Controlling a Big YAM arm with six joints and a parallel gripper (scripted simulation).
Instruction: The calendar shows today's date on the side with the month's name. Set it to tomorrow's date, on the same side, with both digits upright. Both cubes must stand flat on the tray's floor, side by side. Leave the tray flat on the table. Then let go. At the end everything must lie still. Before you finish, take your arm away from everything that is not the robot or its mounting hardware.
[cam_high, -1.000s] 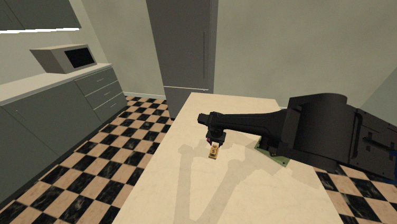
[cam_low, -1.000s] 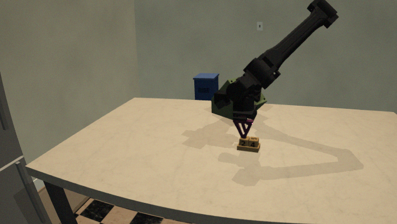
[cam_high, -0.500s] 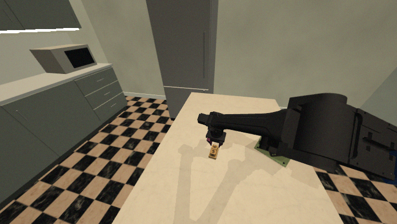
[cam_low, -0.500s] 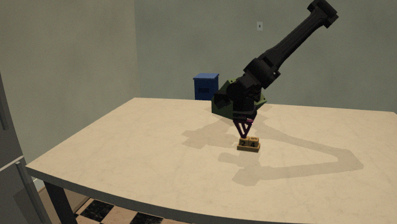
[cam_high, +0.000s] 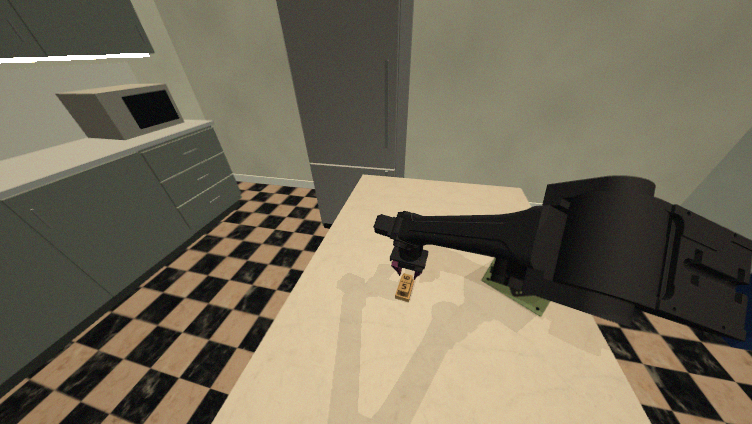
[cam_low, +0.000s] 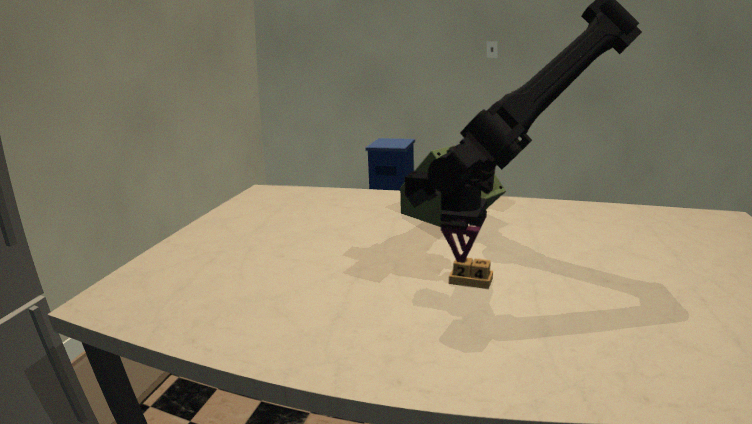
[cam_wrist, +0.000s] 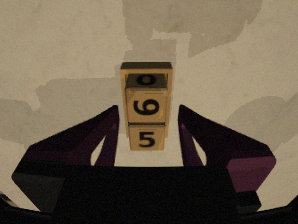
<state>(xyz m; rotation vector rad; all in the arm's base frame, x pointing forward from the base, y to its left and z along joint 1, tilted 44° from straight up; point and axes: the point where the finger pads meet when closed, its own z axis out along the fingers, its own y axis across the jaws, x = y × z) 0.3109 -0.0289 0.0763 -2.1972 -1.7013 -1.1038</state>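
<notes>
Right now the cube is 3 cm below my hand. Also, from my hand: wooden tray (5 cm below, 2 cm to the left).
</notes>
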